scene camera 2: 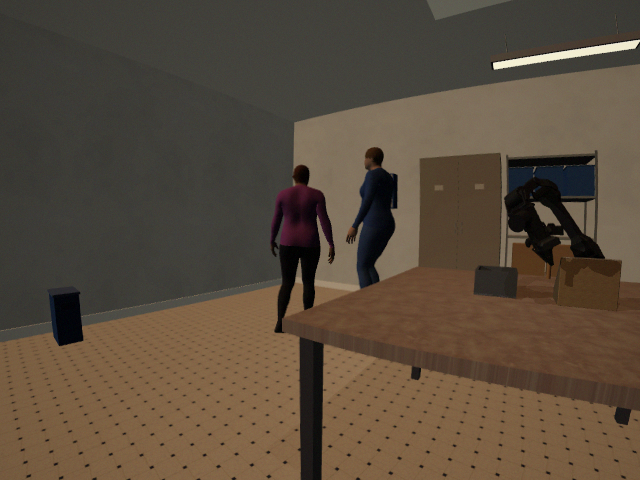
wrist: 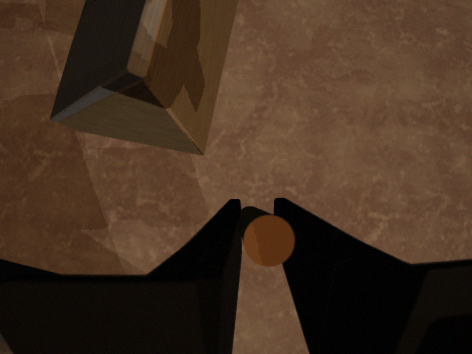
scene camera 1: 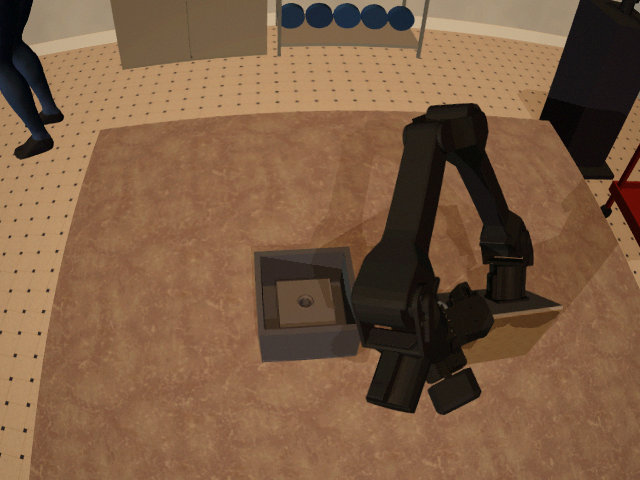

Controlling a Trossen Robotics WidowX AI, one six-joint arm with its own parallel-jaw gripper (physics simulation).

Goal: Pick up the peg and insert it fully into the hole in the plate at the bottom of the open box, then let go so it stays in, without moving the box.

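Frame: origin at the arm's base, x ahead, y left, z up, level; metres.
Where they show: gripper, fingertip midpoint: [scene camera 2: 551,265] [wrist: 256,209] [scene camera 1: 444,359]; arm's base, origin of the base link: [scene camera 2: 592,275] [scene camera 1: 506,298].
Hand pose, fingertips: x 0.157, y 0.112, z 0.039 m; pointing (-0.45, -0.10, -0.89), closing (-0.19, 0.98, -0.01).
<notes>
Things, the pixels of their top centre, and the offset from my fingertips. "spot": a spot on its surface instead. Level surfaces: height alone.
- open grey box, middle of its top: [scene camera 1: 306,289] [scene camera 2: 496,268] 0.173 m right, 0.180 m ahead, 0.046 m down
- light square plate, middle of its top: [scene camera 1: 305,301] 0.173 m right, 0.180 m ahead, 0.083 m down
- round hole, surface spot: [scene camera 1: 305,301] spot: 0.182 m right, 0.179 m ahead, 0.097 m down
- orange-brown peg, middle of its top: [wrist: 267,240] [scene camera 2: 549,254] 0.001 m left, 0.007 m ahead, 0.035 m up
- brown table, its level: 0.144 m down
The open grey box [scene camera 1: 310,344] [scene camera 2: 495,283] stands on the table, left of the arm in scene camera 1. A light square plate [scene camera 1: 316,316] with a round hole [scene camera 1: 305,301] lies at its bottom. My gripper [wrist: 256,209] is shut on the orange-brown peg [wrist: 269,241] [scene camera 2: 549,271], whose round end faces the wrist camera. In scene camera 2 the peg points down from the fingertips, above the table and between the box and the wooden block. In scene camera 1 the arm hides the peg and fingertips.
A wooden block [scene camera 1: 509,338] [scene camera 2: 590,284] [wrist: 187,55] with a dark top stands at the arm's base, to the right of the box. The arm's forearm [scene camera 1: 395,279] hangs close beside the box's right wall. The brown table [scene camera 1: 170,217] [scene camera 2: 439,320] carries them.
</notes>
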